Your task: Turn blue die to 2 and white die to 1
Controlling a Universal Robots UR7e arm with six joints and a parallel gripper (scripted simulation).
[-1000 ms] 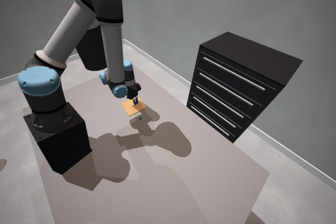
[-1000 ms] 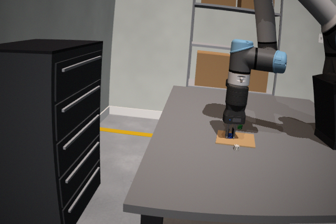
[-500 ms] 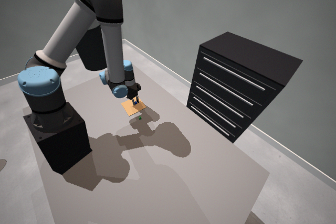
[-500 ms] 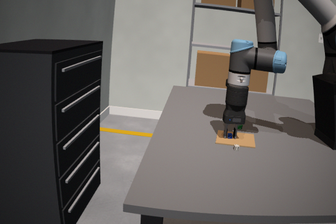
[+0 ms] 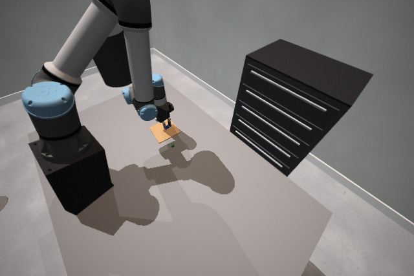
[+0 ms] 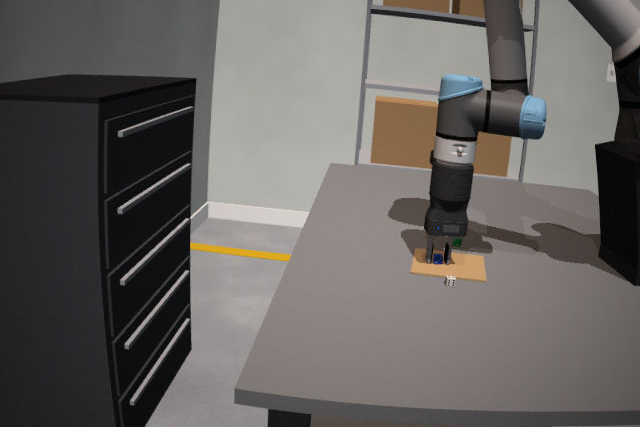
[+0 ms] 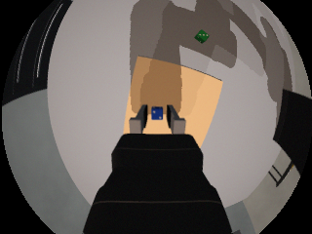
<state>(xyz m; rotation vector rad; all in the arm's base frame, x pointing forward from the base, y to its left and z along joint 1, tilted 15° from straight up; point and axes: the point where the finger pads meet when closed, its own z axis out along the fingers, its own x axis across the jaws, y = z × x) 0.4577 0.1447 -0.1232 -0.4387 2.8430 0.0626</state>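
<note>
Right now the blue die is 10 mm below my hand. Also, from my hand: orange mat 20 mm behind, 10 mm to the right, 20 mm below; green die 30 mm behind, 140 mm to the right, 20 mm below; white die 40 mm behind, 100 mm to the left, 20 mm below.
</note>
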